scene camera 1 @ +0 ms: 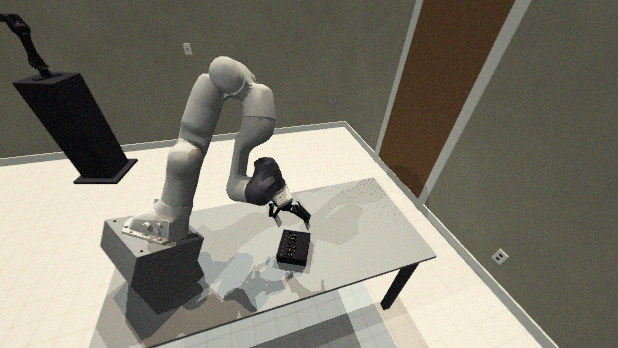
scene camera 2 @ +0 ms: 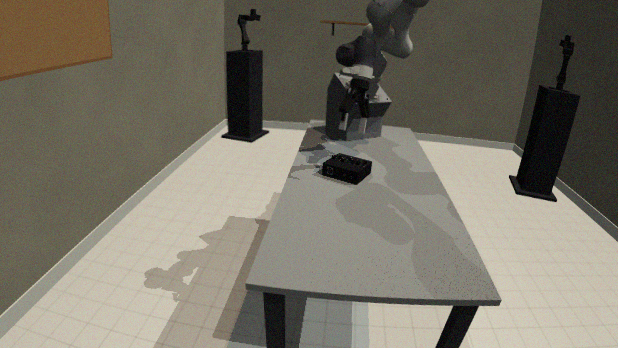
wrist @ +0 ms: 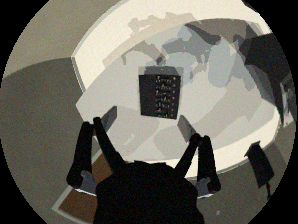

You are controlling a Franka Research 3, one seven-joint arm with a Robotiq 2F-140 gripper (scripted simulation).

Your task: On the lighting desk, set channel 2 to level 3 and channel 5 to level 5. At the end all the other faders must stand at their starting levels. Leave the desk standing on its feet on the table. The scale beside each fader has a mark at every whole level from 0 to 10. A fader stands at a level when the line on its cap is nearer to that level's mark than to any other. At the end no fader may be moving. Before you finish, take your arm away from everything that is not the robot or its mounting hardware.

Labels:
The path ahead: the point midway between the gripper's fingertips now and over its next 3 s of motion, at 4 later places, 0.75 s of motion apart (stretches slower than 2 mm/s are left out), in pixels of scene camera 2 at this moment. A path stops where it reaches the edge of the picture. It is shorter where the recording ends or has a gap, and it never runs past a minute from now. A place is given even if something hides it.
The gripper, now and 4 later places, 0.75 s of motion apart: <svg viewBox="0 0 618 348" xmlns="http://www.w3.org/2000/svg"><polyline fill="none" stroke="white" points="352,131 352,131 352,132 354,153 354,155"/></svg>

